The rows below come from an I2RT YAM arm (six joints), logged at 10 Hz.
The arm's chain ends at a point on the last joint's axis. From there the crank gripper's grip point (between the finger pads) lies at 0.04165 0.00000 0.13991 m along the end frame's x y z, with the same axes.
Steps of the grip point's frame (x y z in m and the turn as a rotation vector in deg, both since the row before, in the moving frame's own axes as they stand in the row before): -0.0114 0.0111 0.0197 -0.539 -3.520 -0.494; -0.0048 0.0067 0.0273 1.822 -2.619 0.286; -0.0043 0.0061 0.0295 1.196 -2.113 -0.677; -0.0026 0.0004 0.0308 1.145 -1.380 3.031; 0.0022 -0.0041 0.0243 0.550 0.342 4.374; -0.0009 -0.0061 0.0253 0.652 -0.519 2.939; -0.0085 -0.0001 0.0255 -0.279 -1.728 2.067
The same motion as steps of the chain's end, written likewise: -0.0027 0.0101 0.0174 -0.539 -3.520 -0.494; 0.0016 0.0110 0.0256 1.822 -2.619 0.286; 0.0009 0.0095 0.0281 1.196 -2.113 -0.677; 0.0008 0.0011 0.0298 1.145 -1.380 3.031; 0.0014 -0.0060 0.0245 0.550 0.342 4.374; 0.0004 -0.0066 0.0249 0.652 -0.519 2.939; -0.0042 -0.0022 0.0243 -0.279 -1.728 2.067
